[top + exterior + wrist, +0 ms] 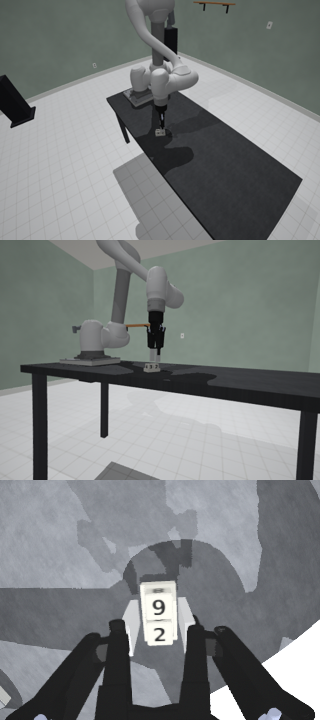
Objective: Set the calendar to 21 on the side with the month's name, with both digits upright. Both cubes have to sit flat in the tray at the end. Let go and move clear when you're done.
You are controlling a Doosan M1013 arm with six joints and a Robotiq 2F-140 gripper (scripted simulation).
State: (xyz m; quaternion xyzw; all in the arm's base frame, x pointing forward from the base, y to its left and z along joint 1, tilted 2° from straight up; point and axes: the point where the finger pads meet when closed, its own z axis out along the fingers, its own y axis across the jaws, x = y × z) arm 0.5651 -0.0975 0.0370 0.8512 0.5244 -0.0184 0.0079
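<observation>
Now: the cube 60 mm below my hand. Also, from my hand: white tray 70 mm below, 10 mm to the right, 10 mm behind.
</observation>
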